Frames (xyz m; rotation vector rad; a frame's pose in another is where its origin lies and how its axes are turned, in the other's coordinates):
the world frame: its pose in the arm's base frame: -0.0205 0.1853 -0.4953 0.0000 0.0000 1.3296
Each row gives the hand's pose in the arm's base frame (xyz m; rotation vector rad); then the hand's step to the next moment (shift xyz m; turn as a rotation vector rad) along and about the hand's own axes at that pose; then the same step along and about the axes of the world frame.
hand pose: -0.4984 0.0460 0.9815 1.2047 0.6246 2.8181
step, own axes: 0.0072 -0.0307 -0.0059 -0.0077 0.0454 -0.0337
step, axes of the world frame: 0.0233 0.0197 -0.0099 -0.0562 -0.0018 -0.0098
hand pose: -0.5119 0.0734 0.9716 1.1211 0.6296 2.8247
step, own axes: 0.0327 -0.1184 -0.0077 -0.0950 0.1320 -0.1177
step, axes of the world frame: 0.0984 0.0680 -0.0291 -0.1733 -0.0495 -0.0885
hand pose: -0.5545 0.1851 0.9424 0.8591 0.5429 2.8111
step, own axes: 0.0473 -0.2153 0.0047 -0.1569 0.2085 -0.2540
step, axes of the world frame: 0.1989 0.0777 -0.0548 -0.3027 -0.0515 -0.1957
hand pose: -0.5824 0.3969 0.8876 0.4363 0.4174 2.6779
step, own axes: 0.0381 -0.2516 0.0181 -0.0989 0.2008 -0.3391
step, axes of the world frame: 0.2475 0.0030 -0.0616 -0.3096 0.0277 -0.2617
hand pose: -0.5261 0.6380 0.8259 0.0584 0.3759 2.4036
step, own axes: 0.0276 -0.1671 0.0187 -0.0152 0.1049 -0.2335
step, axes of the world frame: 0.1594 -0.0514 -0.0312 -0.1611 0.0514 -0.1928
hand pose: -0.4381 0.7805 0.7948 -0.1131 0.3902 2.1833
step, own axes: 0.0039 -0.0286 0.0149 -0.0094 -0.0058 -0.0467
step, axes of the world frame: 0.0280 -0.0151 0.0065 -0.0165 -0.0118 -0.0435
